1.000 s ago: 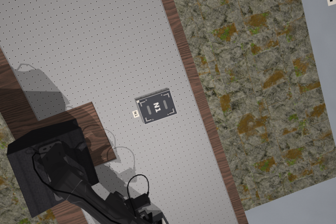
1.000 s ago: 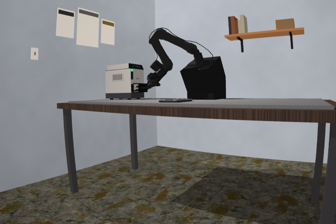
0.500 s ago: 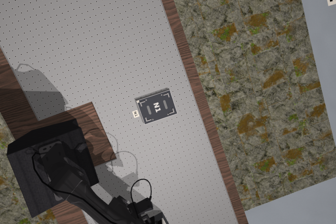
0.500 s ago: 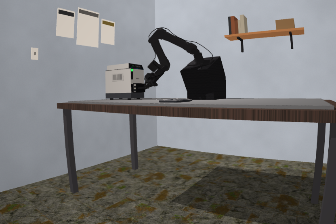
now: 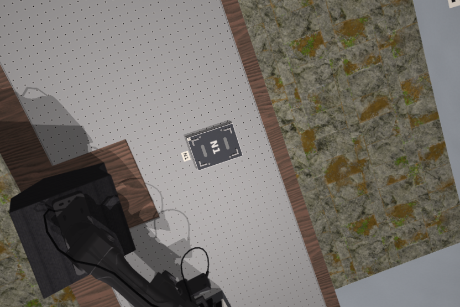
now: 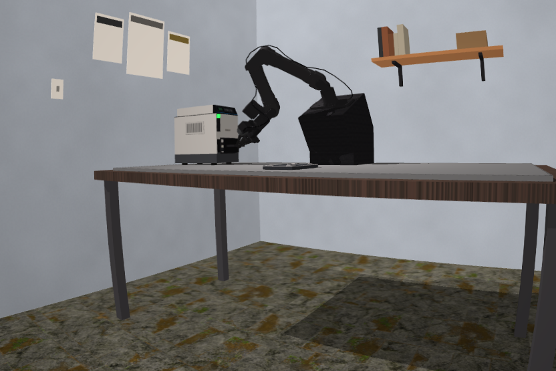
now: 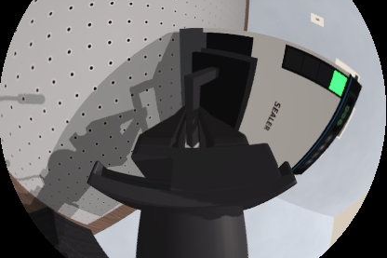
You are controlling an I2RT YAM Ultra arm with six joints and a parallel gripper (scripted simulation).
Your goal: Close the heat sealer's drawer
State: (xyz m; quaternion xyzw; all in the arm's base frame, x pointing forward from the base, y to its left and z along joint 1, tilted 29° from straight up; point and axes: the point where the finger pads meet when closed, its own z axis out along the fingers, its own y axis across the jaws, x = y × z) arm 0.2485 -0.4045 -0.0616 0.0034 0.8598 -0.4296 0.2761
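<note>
My gripper is now 2 cm short of the sealer drawer, 10 cm to the left of it and 1 cm above it. Also, from my hand: label tag: 9 cm ahead, 48 cm to the left, 9 cm below.
</note>
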